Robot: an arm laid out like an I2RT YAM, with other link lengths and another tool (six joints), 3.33 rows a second.
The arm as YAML. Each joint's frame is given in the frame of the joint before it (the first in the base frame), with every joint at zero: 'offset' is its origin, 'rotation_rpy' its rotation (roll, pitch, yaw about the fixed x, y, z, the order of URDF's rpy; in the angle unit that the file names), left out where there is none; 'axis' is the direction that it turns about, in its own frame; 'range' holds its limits. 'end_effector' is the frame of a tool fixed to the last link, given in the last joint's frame.
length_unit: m
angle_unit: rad
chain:
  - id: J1
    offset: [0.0, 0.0, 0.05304]
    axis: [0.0, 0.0, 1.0]
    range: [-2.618, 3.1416]
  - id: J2
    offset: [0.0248, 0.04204, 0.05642]
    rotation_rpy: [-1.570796, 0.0, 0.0]
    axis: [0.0, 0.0, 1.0]
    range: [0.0, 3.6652]
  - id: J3
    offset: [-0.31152, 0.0, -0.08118]
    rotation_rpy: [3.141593, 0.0, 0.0]
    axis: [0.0, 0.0, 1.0]
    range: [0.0, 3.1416]
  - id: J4
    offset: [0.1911, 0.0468, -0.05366]
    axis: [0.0, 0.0, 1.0]
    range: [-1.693, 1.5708]
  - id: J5
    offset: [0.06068, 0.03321, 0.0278]
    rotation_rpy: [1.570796, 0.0, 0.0]
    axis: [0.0, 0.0, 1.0]
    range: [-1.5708, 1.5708]
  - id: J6
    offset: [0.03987, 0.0, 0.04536]
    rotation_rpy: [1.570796, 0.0, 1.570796]
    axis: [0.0, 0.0, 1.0]
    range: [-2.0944, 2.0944]
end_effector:
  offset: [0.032, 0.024, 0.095]
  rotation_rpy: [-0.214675, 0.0, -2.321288]
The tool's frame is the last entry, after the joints.
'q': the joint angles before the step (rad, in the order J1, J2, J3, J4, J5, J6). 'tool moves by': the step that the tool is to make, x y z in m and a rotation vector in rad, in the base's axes. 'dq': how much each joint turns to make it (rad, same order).
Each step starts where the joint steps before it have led.
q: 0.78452 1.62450 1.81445 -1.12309 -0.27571 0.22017
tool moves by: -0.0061 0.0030 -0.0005 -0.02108 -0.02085 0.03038
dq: 0.03476 -0.00641 -0.00731 -0.00354 0.02646 -0.01457
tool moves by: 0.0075 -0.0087 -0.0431 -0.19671 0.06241 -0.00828
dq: 0.00282 0.07850 -0.07610 -0.03952 0.08159 -0.03637
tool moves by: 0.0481 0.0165 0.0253 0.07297 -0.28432 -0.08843
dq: 0.00337 0.00467 0.03372 0.21783 0.18301 -0.00718
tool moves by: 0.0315 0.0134 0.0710 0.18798 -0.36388 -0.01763
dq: 0.00768 -0.06917 0.01771 0.30465 0.10876 -0.09272
